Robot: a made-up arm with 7 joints.
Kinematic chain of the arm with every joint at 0, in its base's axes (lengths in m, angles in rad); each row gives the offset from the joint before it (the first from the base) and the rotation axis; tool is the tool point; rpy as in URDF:
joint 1: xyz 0 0 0.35 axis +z
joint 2: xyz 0 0 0 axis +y
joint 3: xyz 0 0 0.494 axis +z
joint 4: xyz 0.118 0 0 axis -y
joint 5: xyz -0.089 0 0.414 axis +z
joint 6: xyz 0 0 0 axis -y
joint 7: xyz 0.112 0 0 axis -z
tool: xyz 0 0 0 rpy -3.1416 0 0
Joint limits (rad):
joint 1: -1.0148..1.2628
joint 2: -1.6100..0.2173
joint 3: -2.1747..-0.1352
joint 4: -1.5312..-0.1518
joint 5: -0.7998..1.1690
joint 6: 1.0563..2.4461
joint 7: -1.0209..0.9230
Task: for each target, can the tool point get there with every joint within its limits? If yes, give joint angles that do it. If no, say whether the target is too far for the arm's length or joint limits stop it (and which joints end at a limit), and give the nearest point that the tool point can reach.
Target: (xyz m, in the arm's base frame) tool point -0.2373 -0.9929 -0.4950
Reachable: no: too far | nearest point -0.1951 -0.8165 -0.0575 | short by 0.474 m
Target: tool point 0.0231 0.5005 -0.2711
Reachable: no: joint limits stop it (at a limit: joint 1, joint 2, joint 3, joint 4, joint 5, joint 6) | nearest point -0.7072 0.2898 -0.0796 | short by 0.784 m
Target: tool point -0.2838 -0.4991 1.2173
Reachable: yes | joints 0.6376 -0.7364 -0.8843 -0.5264 -0.5977 1.6103 0.2648
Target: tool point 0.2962 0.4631 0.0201
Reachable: no: joint limits stop it (at a limit: joint 2, joint 3, joint 4, joint 6) | nearest point 0.3936 0.6154 0.7511 | short by 0.753 m
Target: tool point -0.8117 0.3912 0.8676
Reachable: yes | joints -0.5977 -1.1894 -0.8503 -0.3948 -0.5470 1.9914 0.4896
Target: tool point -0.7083 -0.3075 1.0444
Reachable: yes | joints 0.0901 -0.9577 -1.0138 -0.4655 -0.3978 1.4758 0.5978
